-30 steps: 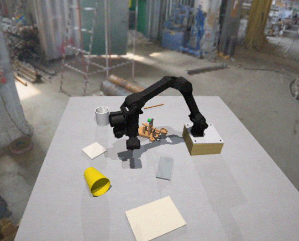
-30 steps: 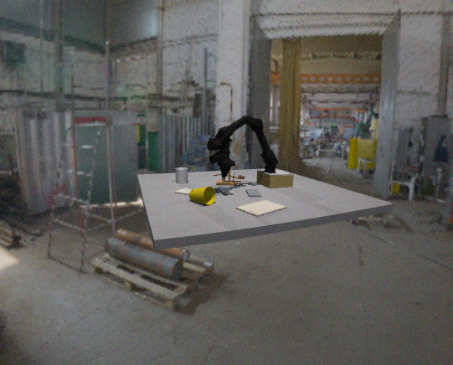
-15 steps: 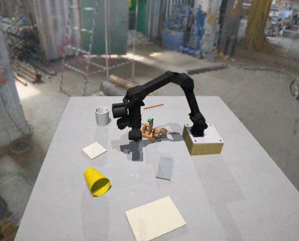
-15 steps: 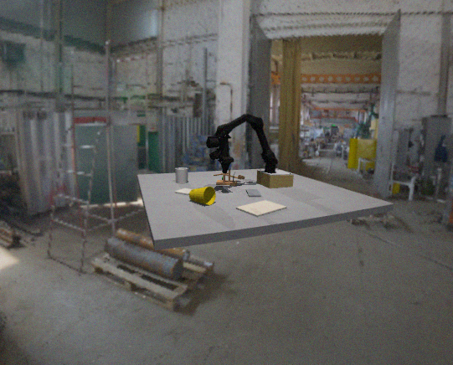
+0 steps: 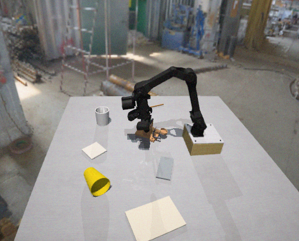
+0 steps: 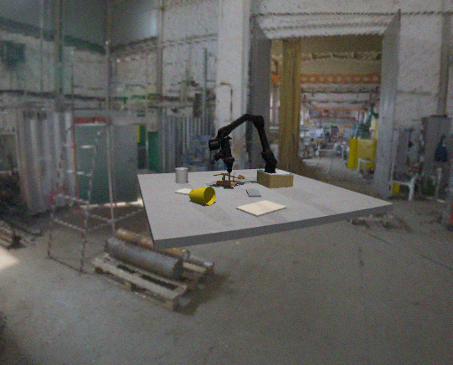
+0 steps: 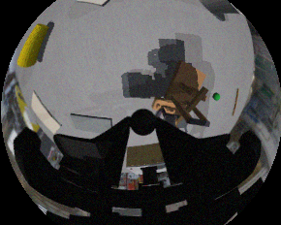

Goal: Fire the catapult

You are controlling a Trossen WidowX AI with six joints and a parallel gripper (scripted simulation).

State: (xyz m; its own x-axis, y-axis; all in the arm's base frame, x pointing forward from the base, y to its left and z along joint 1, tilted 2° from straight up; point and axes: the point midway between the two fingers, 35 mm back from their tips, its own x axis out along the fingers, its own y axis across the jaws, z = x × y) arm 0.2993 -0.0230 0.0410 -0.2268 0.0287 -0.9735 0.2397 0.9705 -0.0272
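Right now my gripper tip is 5 cm past the wooden catapult, 7 cm to the left of it and 6 cm above it. From my gripper tip the other things lie so: black ball: 1 cm above; green dot: 5 cm behind, 24 cm to the right, 10 cm below; grey tile: 8 cm behind, 19 cm to the left, 11 cm below.
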